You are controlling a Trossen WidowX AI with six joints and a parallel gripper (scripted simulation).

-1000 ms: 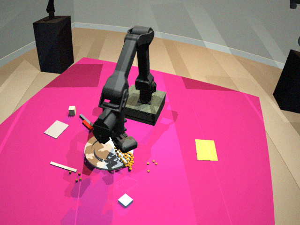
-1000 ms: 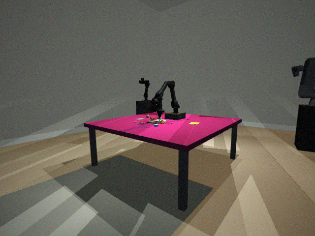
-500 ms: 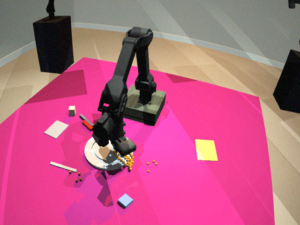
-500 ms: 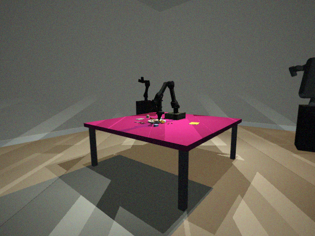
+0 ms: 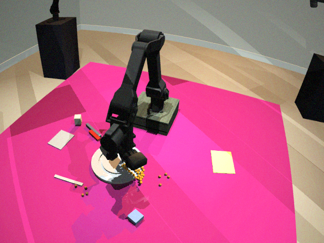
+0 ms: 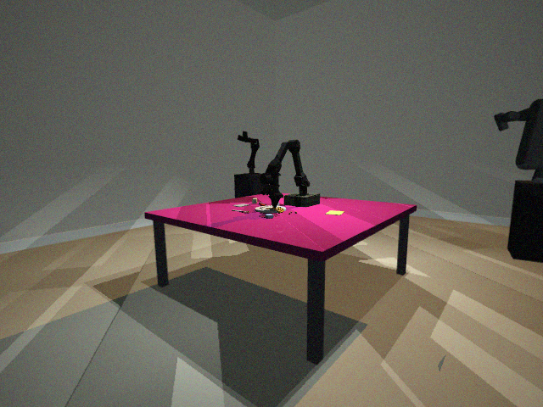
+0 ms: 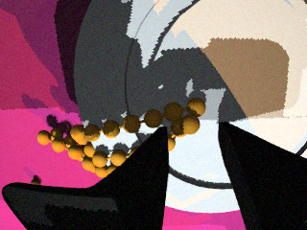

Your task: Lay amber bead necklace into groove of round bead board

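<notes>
Right now the round bead board is 40 mm to the right of my gripper tip, 10 mm below it and 10 mm behind it. Round my gripper tip: white block (170 mm behind, 90 mm to the right, 10 mm below); blue block (200 mm ahead, 90 mm to the left, 10 mm below); white strip (190 mm to the right, 120 mm ahead, 20 mm below).
</notes>
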